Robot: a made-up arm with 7 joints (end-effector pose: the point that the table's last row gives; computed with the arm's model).
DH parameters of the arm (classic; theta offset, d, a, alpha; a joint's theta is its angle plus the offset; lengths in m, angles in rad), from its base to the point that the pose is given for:
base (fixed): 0 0 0 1.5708
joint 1: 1.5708 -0.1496 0 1.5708
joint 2: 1.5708 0 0 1.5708
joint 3: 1.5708 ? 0 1.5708
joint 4: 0 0 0 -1.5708
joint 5: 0 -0.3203 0 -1.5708
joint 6: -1.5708 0 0 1.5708
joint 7: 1.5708 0 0 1.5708
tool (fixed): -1.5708 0 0 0
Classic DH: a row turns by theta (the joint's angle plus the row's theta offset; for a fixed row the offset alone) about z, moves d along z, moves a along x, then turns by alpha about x.
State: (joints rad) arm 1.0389 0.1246 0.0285 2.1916 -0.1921 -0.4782 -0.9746
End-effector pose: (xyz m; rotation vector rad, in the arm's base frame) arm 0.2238 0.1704 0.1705 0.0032 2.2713 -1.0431
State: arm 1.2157 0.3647 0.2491 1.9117 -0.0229 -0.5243 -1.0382
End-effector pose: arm 0.2410 0.2860 0.2227 -0.1711 2.1184 -1.1933
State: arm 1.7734 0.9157 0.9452 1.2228 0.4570 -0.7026 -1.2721
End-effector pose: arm 0.0159 0.6185 0.1833 0.3074 0.7889 -1.7546
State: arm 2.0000 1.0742 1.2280 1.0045 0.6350 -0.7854 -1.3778
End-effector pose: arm -0.0393 0.6809 0.0819 0.8059 0.1316 -1.6892
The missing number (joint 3, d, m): -0.2945
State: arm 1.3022 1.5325 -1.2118 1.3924 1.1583 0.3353 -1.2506
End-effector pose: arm 0.3267 0.4894 0.0249 1.4953 -1.2183 0.7353
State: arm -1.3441 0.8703 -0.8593 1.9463 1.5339 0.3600 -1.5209
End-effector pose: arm -0.2356 0.1395 -0.2540 0.5478 0.9492 -0.1460
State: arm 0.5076 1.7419 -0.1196 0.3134 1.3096 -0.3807 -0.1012
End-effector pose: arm 0.0417 0.7421 0.1267 1.4781 -1.8408 0.8927
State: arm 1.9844 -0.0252 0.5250 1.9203 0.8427 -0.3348 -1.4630
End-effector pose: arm 0.0680 0.2957 0.3142 1.8327 1.2447 -1.7023
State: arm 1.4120 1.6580 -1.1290 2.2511 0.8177 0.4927 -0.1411
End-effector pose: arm 0.2302 0.2619 0.0709 0.6356 -1.5316 -0.8165
